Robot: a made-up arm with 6 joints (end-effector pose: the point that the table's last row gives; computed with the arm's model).
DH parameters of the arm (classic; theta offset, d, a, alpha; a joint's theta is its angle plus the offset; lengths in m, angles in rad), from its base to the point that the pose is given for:
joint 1: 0 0.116 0 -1.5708
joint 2: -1.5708 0 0.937 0
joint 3: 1.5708 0.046 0 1.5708
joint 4: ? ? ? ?
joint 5: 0 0 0 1.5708
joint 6: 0 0.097 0 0
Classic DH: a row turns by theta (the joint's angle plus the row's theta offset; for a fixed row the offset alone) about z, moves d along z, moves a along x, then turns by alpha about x.
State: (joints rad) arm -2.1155 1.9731 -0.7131 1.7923 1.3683 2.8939
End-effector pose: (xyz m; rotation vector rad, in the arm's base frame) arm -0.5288 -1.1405 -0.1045 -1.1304 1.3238 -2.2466
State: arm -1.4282 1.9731 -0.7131 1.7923 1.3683 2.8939
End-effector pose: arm 0.3149 -1.2171 -0.1045 -1.3269 0.7605 -1.7315
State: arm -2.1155 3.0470 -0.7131 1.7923 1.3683 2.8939
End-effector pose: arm -0.0896 -0.4155 -1.0875 -0.1640 1.7481 -1.4381
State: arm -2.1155 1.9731 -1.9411 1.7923 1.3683 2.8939
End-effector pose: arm -0.3242 -0.8028 0.1631 1.7476 -0.0997 2.0816
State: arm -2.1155 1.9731 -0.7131 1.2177 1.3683 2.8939
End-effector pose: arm -0.5404 -1.1528 -0.1557 -1.5371 1.9169 -1.8795
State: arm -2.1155 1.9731 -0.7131 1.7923 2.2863 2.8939
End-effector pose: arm -0.5068 -1.0631 -0.1345 -1.7209 0.6758 -1.4897
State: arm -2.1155 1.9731 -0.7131 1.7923 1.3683 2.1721
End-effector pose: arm -0.5288 -1.1405 -0.1045 1.5360 -0.8454 2.2695
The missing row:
joint 4: 0 0.394 0 -1.5708
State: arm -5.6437 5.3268 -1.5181 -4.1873 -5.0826 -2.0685
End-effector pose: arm -0.8730 -0.4944 0.2910 0.3161 -2.5233 -1.2488
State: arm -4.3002 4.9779 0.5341 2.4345 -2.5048 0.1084
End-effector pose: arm 0.4300 -1.0049 0.6190 -1.6702 -0.8851 -0.6766
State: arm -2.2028 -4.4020 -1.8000 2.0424 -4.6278 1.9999
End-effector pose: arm -0.4131 -0.7879 0.2179 1.6455 0.8088 1.4307
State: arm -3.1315 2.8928 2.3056 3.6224 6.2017 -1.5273
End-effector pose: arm 0.2004 -0.0476 -0.5568 -0.5027 0.9312 -0.9632
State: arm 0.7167 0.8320 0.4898 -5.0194 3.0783 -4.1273
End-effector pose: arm 0.7057 0.6836 0.8184 -0.2190 -1.9651 1.0445
